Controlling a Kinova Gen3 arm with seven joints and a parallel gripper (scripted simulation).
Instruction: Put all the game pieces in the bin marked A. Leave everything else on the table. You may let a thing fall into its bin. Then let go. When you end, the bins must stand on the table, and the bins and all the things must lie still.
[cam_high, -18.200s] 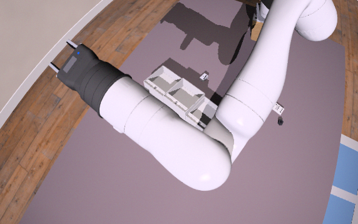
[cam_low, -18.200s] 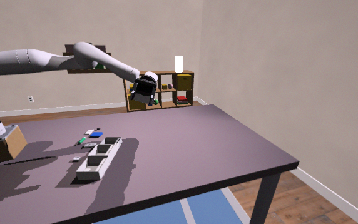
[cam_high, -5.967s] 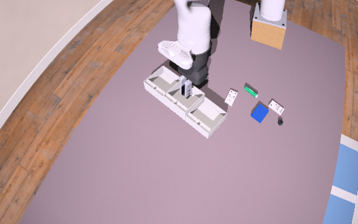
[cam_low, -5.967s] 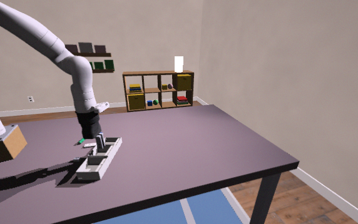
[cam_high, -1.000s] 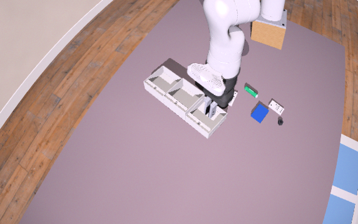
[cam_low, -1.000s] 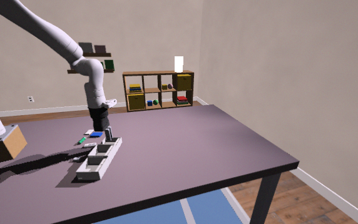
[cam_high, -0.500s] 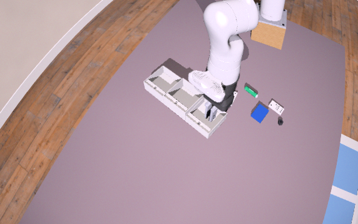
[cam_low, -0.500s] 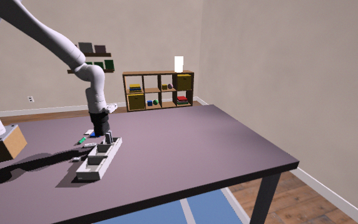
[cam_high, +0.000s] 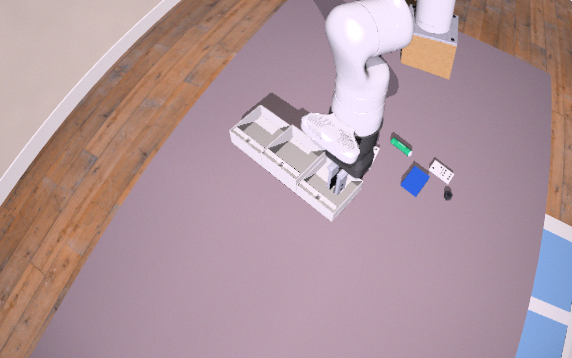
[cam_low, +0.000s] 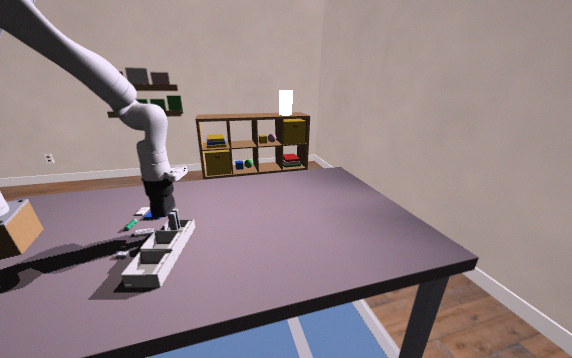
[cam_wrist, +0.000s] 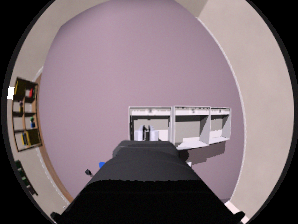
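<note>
Now: the black piece 190 mm to the left of my hand, 130 mm behind it and 30 mm below it. Also, from my hand: white-grey object 110 mm behind, 100 mm to the right, 30 mm below; then joined white bins 90 mm to the right, 10 mm below; then blue flat block 110 mm to the left, 110 mm behind, 30 mm below.
</note>
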